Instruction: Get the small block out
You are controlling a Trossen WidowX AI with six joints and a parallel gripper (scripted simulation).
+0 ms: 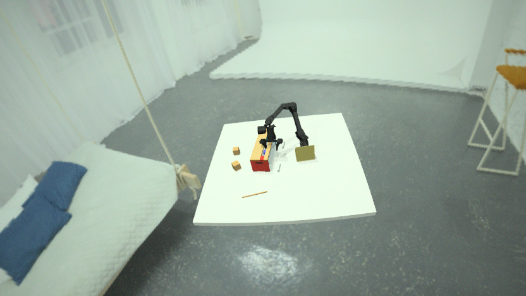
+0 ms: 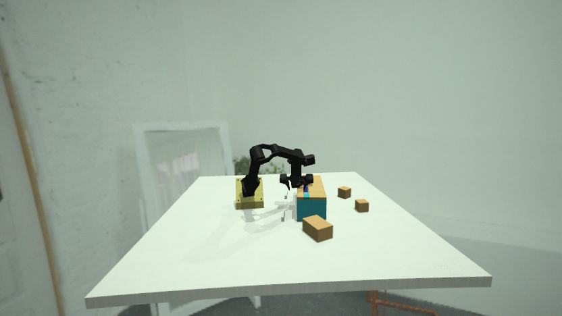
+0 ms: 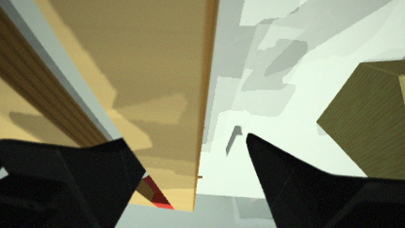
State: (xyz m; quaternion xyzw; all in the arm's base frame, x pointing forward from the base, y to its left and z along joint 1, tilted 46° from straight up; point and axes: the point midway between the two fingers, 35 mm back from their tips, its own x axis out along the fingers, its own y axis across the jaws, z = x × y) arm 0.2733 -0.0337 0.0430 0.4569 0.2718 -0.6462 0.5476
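My gripper tip is 5 cm short of the blue block and 1 cm to the right of it. Also, from my gripper tip: thin wooden stick (37 cm to the left, 19 cm ahead, 8 cm below); then box (4 cm to the right, 3 cm ahead, 2 cm below); then tan block (35 cm to the right, 6 cm below, 1 cm behind).
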